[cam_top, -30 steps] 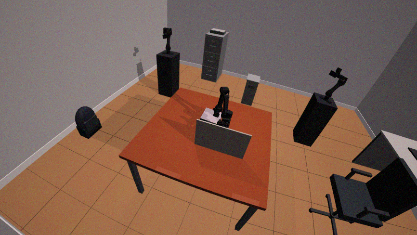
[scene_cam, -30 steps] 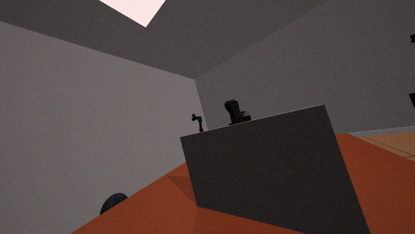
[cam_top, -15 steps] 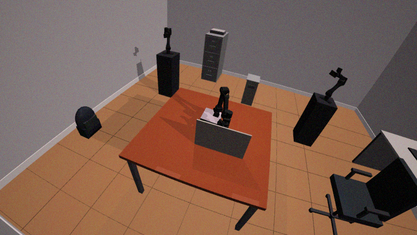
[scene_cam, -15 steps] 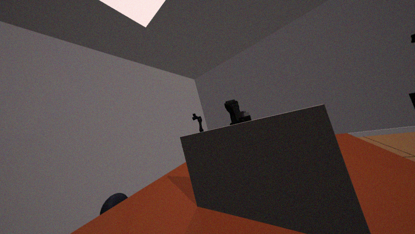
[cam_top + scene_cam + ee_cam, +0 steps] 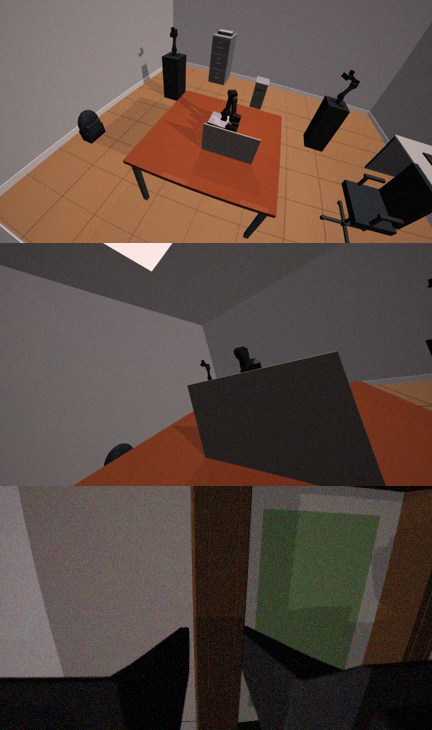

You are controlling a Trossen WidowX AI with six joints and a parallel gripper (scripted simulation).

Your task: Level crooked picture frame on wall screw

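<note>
Now: the brown picture frame 50 mm below my gripper tip and 10 mm ahead of it. From my gripper tip the other things lie so: grey wall panel 60 mm below, 20 mm ahead.
</note>
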